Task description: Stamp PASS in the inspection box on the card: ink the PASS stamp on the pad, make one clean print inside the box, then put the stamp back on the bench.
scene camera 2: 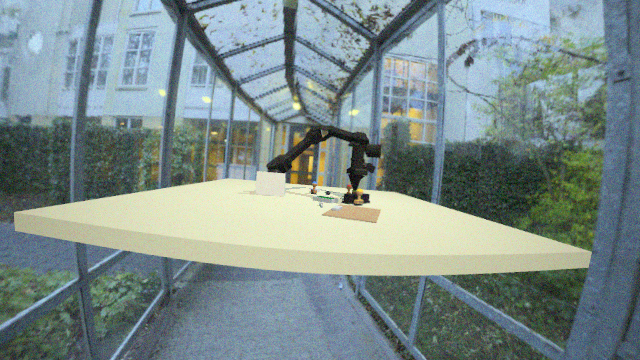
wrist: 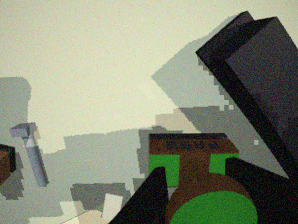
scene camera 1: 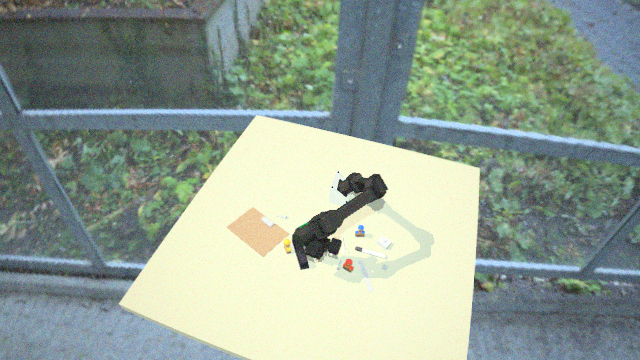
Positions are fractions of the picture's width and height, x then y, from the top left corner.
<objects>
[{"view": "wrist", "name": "my gripper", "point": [0.66, 0.77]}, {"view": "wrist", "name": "bolt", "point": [0.09, 0.58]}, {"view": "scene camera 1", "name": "brown card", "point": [0.41, 0.65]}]
</objects>
